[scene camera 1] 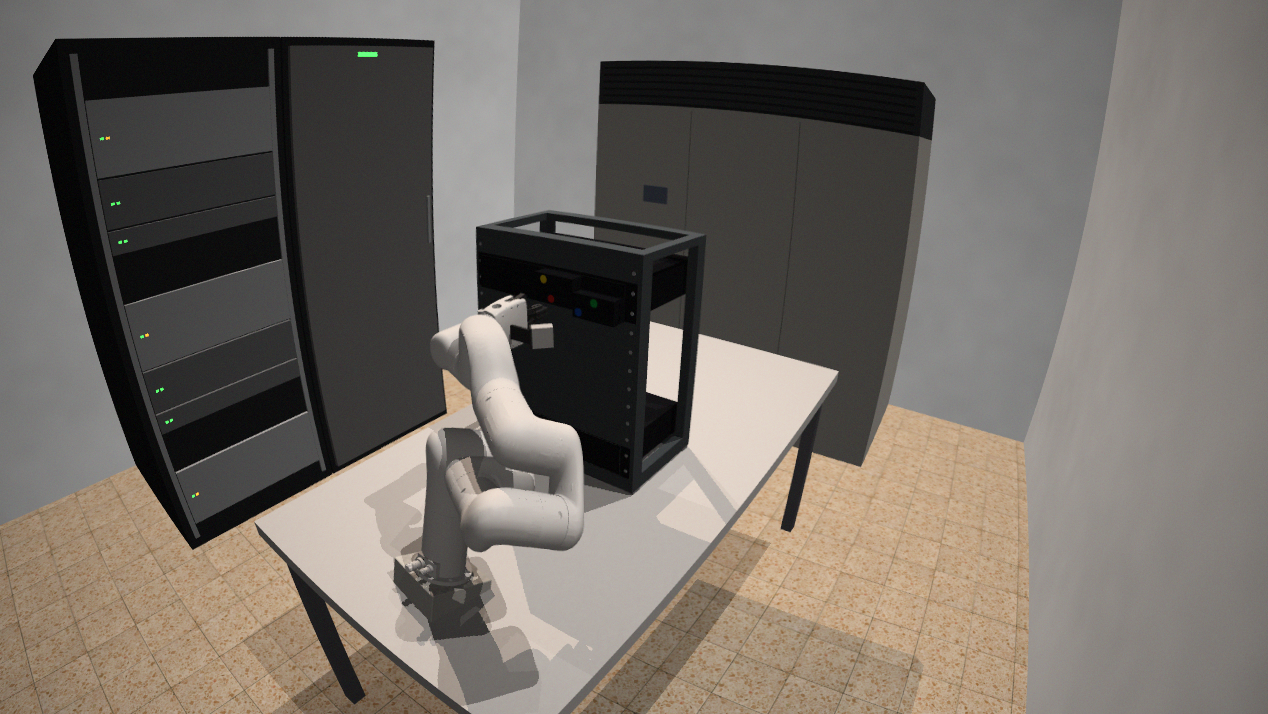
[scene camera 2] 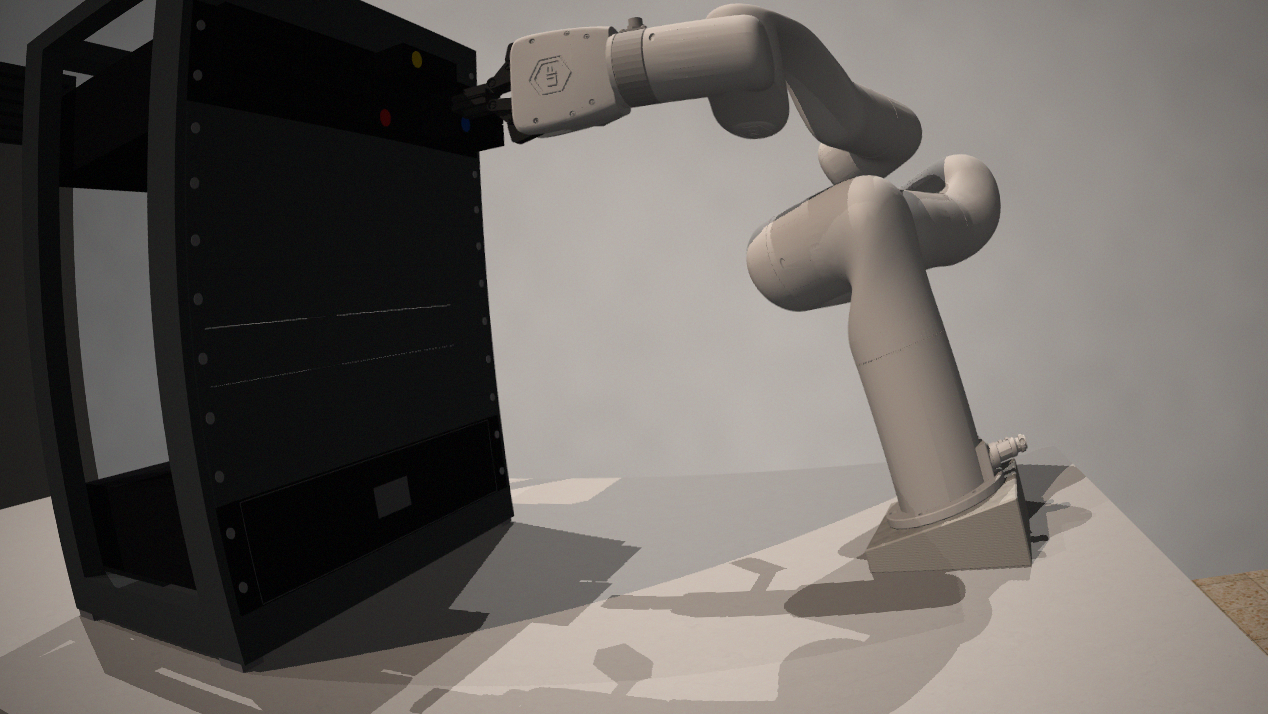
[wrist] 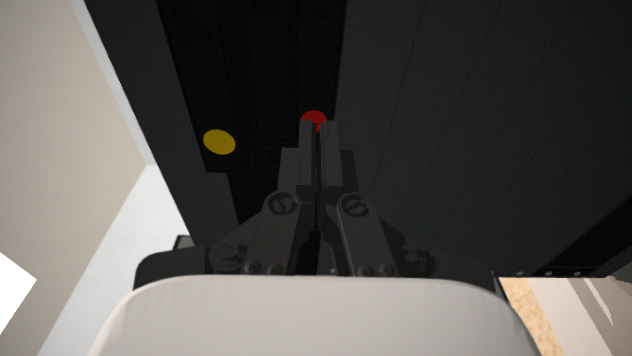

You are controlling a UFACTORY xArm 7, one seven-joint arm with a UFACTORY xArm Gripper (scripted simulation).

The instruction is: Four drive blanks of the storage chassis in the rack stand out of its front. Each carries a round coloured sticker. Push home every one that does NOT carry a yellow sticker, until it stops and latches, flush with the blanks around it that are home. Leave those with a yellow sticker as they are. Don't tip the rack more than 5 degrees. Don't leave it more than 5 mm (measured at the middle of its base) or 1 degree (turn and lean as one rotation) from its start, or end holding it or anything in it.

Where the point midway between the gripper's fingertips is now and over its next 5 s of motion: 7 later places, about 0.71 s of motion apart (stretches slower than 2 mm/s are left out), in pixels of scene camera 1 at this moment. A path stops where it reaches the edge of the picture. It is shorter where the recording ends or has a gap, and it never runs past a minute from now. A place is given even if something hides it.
My gripper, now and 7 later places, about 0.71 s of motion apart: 543, 309; 536, 313; 564, 319; 576, 322; 590, 316; 593, 315; 596, 314; 599, 312
